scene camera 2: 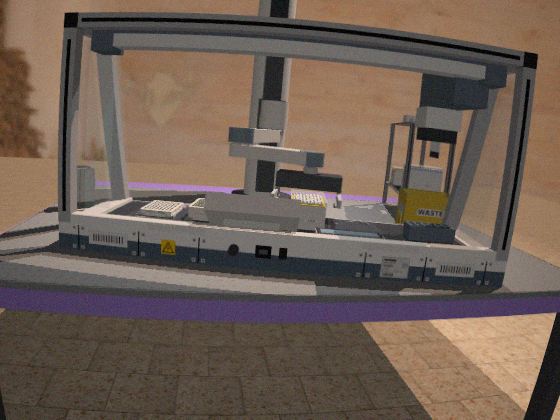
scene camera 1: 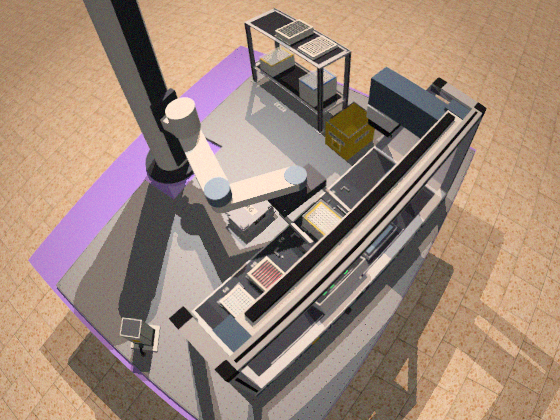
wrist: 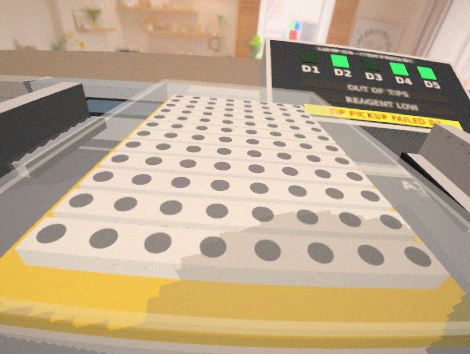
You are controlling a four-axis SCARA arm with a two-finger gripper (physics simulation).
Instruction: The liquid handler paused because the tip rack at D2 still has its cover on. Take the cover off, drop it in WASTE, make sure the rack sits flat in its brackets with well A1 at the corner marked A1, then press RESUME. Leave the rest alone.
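Frame: origin at the arm's base, x ahead, y left, z up, level; millimetres.
Seen in the pictures: gripper, fingertip midpoint: [scene camera 2: 305, 201] [scene camera 1: 330, 227] [wrist: 253, 121]; arm's base, origin of the base link: [scene camera 1: 174, 158].
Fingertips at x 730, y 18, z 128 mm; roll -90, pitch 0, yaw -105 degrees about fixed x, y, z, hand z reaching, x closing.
Note:
Offsets run from my fingertips to a thing's top centre. "*": to the spot under its first point.
The tip rack at D2 {13 mm up, 24 mm back, 11 mm left} [scene camera 1: 324, 218] [scene camera 2: 308, 198] [wrist: 220, 185] has a white top with dark holes and a yellow body. A clear cover {* 10 mm up, 44 mm back, 17 mm right} [wrist: 350, 145] stands over it. My gripper [scene camera 1: 320, 215] [scene camera 2: 307, 197] [wrist: 253, 121] is open and empty, its fingers on either side of the covered rack. An A1 mark [wrist: 412, 186] shows right of the rack in the wrist view; which well is A1 and whether the rack sits flat cannot be told. The yellow WASTE bin {20 mm up, 165 mm back, 424 mm left} [scene camera 1: 350, 134] [scene camera 2: 423, 204] stands behind the deck. The status panel {* 4 mm up, 93 mm ahead, 128 mm right} [wrist: 367, 82] reads TIP PICKUP FAILED; RESUME cannot be made out.
The gantry beam [scene camera 1: 350, 216] [scene camera 2: 300, 50] spans above the deck. The pipetting head [scene camera 2: 452, 92] hangs at its right end. A red-striped plate {32 mm down, 68 mm back, 233 mm right} [scene camera 1: 267, 274] and a white plate [scene camera 1: 237, 301] [scene camera 2: 162, 207] sit on the deck. A shelf rack {* 73 mm up, 287 mm back, 400 mm left} [scene camera 1: 320, 100] stands near WASTE.

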